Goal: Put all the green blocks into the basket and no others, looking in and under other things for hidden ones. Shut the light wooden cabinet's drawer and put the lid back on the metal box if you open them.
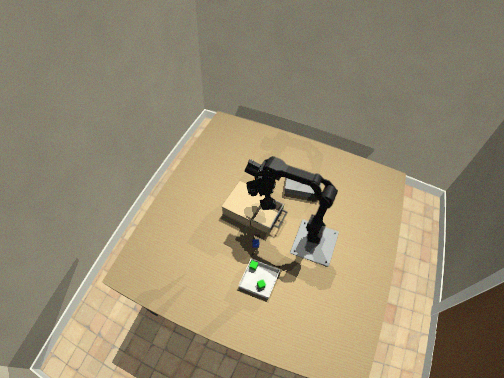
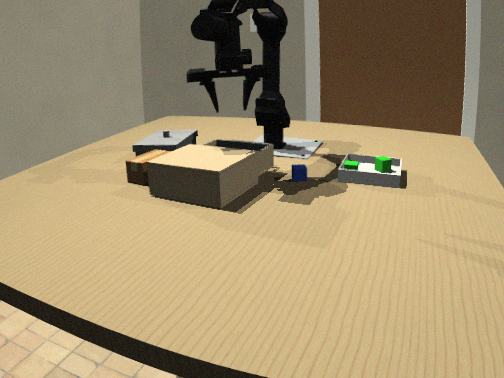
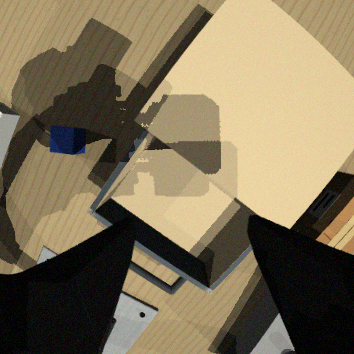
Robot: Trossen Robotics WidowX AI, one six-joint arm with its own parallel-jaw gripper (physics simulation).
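Observation:
My gripper [image 2: 231,110] [image 3: 191,224] is partly open and empty, above the open drawer [image 2: 240,146] [image 3: 165,240] of the light wooden cabinet [image 1: 237,202] [image 2: 200,160] [image 3: 260,100]. No block shows on the visible drawer floor; its back end is hidden under the cabinet top. Two green blocks lie apart in the white basket [image 1: 251,281] [image 2: 370,177] [image 3: 7,130]: one green block [image 1: 253,265] [image 2: 351,164] near a corner, another green block [image 1: 261,284] [image 2: 383,164] across from it. The metal box [image 1: 300,189] [image 2: 167,139] [image 3: 275,335] has its knobbed lid on.
A blue block [image 1: 255,243] [image 2: 299,173] [image 3: 65,140] stands on the table between cabinet and basket. A brown-orange wooden object [image 2: 142,167] [image 3: 345,225] stands close beside the cabinet. The arm's grey base plate [image 1: 320,250] [image 2: 305,147] [image 3: 130,325] lies beyond the drawer handle.

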